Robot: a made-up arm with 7 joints. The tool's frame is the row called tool.
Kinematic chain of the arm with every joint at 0, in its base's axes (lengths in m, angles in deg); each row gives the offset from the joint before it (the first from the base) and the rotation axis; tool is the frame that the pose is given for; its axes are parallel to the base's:
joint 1: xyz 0.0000 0.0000 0.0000 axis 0 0.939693 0.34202
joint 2: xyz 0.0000 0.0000 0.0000 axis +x
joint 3: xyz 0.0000 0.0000 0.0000 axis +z
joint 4: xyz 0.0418 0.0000 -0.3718 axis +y
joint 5: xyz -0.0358 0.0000 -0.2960 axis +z
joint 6: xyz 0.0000 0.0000 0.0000 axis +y
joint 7: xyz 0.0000 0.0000 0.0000 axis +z
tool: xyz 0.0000 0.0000 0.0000
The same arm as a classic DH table. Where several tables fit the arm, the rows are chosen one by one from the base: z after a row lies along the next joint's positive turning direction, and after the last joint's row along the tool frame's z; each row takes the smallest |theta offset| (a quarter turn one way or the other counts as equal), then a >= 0, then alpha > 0; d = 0 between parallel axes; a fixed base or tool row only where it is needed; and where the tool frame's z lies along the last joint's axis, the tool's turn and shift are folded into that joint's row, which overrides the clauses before.
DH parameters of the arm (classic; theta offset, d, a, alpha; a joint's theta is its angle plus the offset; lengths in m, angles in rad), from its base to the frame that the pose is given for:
base (fixed): 0.0000 0.0000 0.0000 -1.2218
joint 1: 1.5708 0.0000 0.0000 1.5708
joint 2: 1.2218 0.0000 0.0000 -1.5708
joint 3: -1.5708 -0.3718 0.0418 -1.5708
joint 4: 0.0000 0.0000 -0.0358 1.5708
joint 5: 0.0000 -0.2960 0.0000 -1.5708
joint 6: 0.0000 0.0000 0.0000 1.5708
joint 7: 0.0000 0.0000 0.0000 0.0000

